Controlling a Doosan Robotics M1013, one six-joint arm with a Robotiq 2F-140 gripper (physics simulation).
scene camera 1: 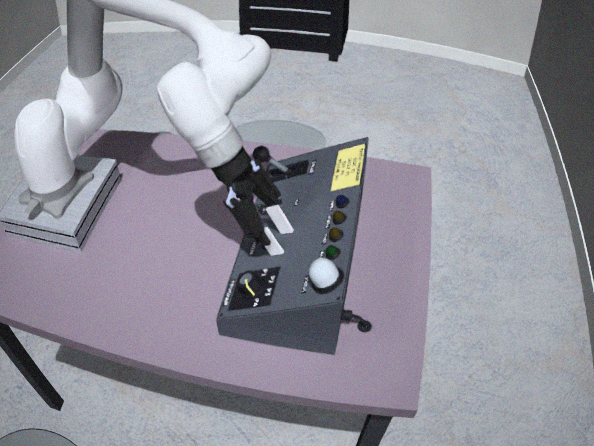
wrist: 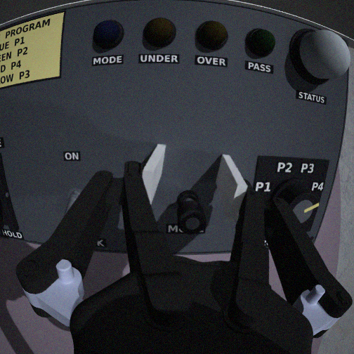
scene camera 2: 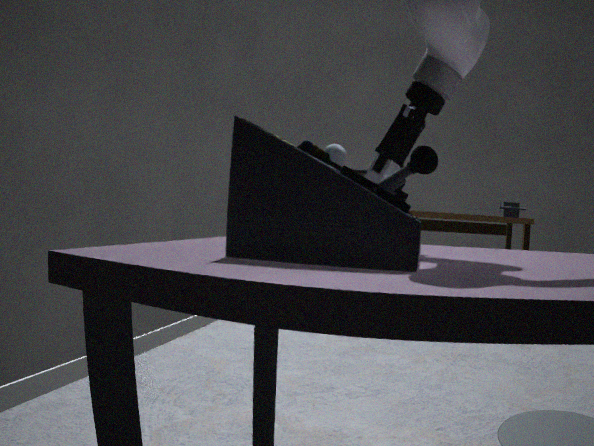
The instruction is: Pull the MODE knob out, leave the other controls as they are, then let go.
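Seen in the pictures: gripper, fingertip midpoint: [scene camera 1: 282,242]; arm's base, link origin: [scene camera 1: 55,189].
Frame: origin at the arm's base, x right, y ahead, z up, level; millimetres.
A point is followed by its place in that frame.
Note:
The MODE knob [wrist: 191,220] is a small black knob low on the sloped grey control panel [scene camera 1: 300,250] {y 718, x -1, z 56 mm} [scene camera 2: 320,225] {y 639, x -337, z -30 mm} [wrist: 120,120]. In the wrist view its round head stands out from the panel above a dark collar and partly covers its MODE label. My gripper [scene camera 1: 281,241] {y 670, x -26, z 34 mm} [scene camera 2: 381,172] [wrist: 191,163] is partly open, with one pale fingertip on each side of the knob. Gaps show between the knob and both fingers, and nothing is held. In scene camera 1 the fingers hide the knob.
The PROGRAM dial [scene camera 1: 245,280] {y 643, x 104, z 47 mm} [wrist: 302,210] points near P4, close to the right finger. A ball-ended lever [scene camera 1: 261,154] {y 535, x -233, z 77 mm} [scene camera 2: 424,160] {y 523, x -266, z 62 mm}, a toggle [wrist: 74,196], four coloured lamps and a white STATUS dome [scene camera 1: 323,273] {y 797, x 100, z 132 mm} [scene camera 2: 335,152] {y 780, x 60, z 117 mm} [wrist: 325,54] are on the panel.

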